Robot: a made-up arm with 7 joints.
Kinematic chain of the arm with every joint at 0, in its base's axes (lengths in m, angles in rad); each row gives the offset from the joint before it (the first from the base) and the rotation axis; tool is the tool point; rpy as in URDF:
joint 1: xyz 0 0 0.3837 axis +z
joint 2: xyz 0 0 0 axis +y
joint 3: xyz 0 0 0.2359 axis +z
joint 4: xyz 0.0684 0 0 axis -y
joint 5: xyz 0.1 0 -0.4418 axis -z
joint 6: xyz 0 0 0 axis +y
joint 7: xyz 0.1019 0 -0.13 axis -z
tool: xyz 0 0 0 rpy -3.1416 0 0
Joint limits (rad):
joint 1: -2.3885..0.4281
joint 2: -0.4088..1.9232
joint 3: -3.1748..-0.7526
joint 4: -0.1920..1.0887
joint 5: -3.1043..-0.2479
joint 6: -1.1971..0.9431
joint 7: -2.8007..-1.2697
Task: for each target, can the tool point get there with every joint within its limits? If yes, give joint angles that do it. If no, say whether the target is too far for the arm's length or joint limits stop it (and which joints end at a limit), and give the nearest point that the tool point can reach.
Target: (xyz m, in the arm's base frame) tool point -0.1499 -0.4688 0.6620
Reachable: yes | joints -0.1993 1.0159 -2.2711 0.8319 -0.7500 -0.8967 -2.1994
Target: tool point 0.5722 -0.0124 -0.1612
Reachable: no: joint limits stop it (at a limit: joint 1, joint 3, joint 4) | nearest point 0.4684 -0.1195 -0.0143 | short by 0.209 m
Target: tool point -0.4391 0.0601 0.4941
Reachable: yes | joints -0.4171 1.0859 -2.7472 0.2581 -2.6905 0.6693 -2.1152
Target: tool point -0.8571 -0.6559 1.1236
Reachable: no: too far | nearest point -0.4478 -0.3427 0.7703 | short by 0.625 m
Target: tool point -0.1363 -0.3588 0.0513
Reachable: yes | joints -0.8314 0.5680 -1.0454 0.5543 -1.4820 -0.0614 -2.3398
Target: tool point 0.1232 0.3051 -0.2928
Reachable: no: joint limits stop it (at a limit: joint 2, joint 5) | nearest point 0.1038 0.2572 -0.0333 | short by 0.265 m
